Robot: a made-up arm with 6 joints. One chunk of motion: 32 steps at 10 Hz.
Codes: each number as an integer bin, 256 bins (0 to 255) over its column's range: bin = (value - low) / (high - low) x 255, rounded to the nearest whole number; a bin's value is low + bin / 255 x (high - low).
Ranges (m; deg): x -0.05..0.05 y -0.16..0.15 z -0.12..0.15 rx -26..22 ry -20..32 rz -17..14
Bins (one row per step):
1: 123 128 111 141 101 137
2: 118 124 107 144 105 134
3: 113 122 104 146 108 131
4: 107 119 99 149 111 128
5: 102 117 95 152 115 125
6: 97 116 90 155 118 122
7: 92 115 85 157 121 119
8: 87 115 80 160 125 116
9: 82 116 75 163 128 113
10: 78 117 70 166 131 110
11: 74 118 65 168 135 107
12: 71 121 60 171 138 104
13: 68 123 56 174 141 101
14: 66 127 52 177 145 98
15: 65 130 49 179 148 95
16: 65 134 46 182 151 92
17: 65 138 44 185 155 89
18: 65 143 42 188 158 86
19: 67 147 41 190 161 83
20: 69 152 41 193 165 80
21: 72 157 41 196 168 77
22: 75 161 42 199 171 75
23: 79 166 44 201 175 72
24: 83 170 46 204 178 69
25: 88 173 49 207 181 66
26: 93 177 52 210 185 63
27: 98 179 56 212 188 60
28: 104 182 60 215 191 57
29: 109 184 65 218 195 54
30: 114 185 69 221 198 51
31: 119 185 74 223 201 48
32: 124 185 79 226 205 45
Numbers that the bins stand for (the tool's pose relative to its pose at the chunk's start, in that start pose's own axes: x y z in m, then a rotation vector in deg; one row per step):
1: -0.0018 -0.0044 -0.0025 0.54 0.60 -0.35
2: -0.0037 -0.0093 -0.0067 1.11 1.41 -0.71
3: -0.0057 -0.0117 -0.0099 1.48 2.02 -1.07
4: -0.0080 -0.0153 -0.0152 2.05 2.64 -1.44
5: -0.0100 -0.0178 -0.0194 2.61 3.45 -1.80
6: -0.0120 -0.0190 -0.0247 3.18 4.06 -2.17
7: -0.0139 -0.0202 -0.0300 3.55 4.67 -2.53
8: -0.0159 -0.0202 -0.0353 4.12 5.49 -2.90
9: -0.0178 -0.0190 -0.0406 4.68 6.10 -3.26
10: -0.0194 -0.0178 -0.0459 5.25 6.71 -3.63
11: -0.0210 -0.0165 -0.0512 5.62 7.53 -3.99
12: -0.0222 -0.0129 -0.0565 6.19 8.14 -4.36
13: -0.0233 -0.0105 -0.0607 6.75 8.75 -4.72
14: -0.0241 -0.0056 -0.0649 7.32 9.57 -5.09
15: -0.0245 -0.0020 -0.0681 7.69 10.18 -5.45
16: -0.0245 0.0029 -0.0713 8.26 10.79 -5.82
17: -0.0245 0.0078 -0.0734 8.82 11.61 -6.18
18: -0.0245 0.0138 -0.0755 9.39 12.22 -6.55
19: -0.0237 0.0187 -0.0766 9.76 12.83 -6.91
20: -0.0229 0.0248 -0.0766 10.33 13.65 -7.27
21: -0.0218 0.0309 -0.0766 10.89 14.26 -7.64
22: -0.0206 0.0357 -0.0755 11.46 14.87 -7.88
23: -0.0190 0.0418 -0.0734 11.84 15.69 -8.25
24: -0.0175 0.0467 -0.0713 12.40 16.30 -8.61
25: -0.0155 0.0503 -0.0681 12.96 16.91 -8.98
26: -0.0135 0.0552 -0.0649 13.53 17.73 -9.34
27: -0.0116 0.0576 -0.0607 13.91 18.34 -9.71
28: -0.0092 0.0613 -0.0565 14.47 18.95 -10.07
29: -0.0073 0.0637 -0.0512 15.04 19.76 -10.44
30: -0.0053 0.0649 -0.0469 15.60 20.38 -10.80
31: -0.0033 0.0649 -0.0416 15.98 20.99 -11.16
32: -0.0014 0.0649 -0.0364 16.54 21.80 -11.53

